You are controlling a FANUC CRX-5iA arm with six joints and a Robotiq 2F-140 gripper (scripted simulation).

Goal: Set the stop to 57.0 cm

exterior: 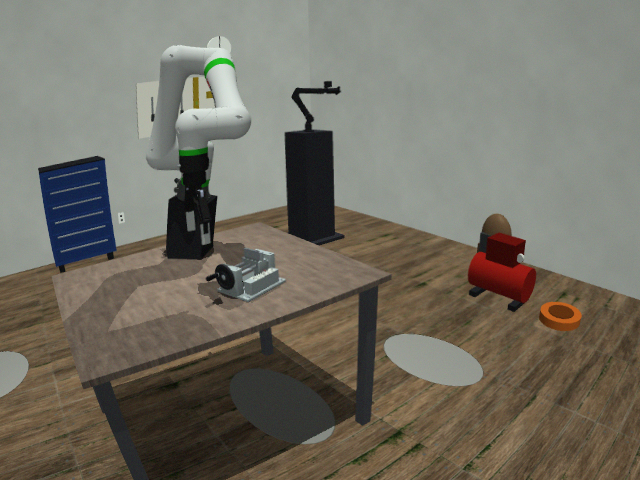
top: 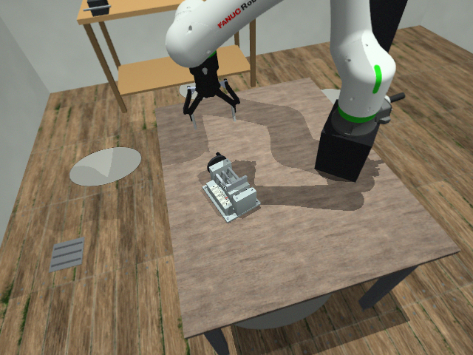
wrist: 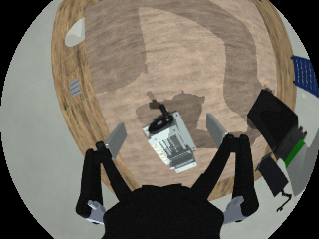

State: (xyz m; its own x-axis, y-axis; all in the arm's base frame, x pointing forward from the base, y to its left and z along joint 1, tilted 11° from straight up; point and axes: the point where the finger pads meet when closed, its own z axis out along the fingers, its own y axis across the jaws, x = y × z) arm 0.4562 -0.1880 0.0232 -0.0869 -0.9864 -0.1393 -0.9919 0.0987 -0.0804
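My gripper is now 160 mm above the black handwheel, 50 mm to the right of it and 10 mm short of it.
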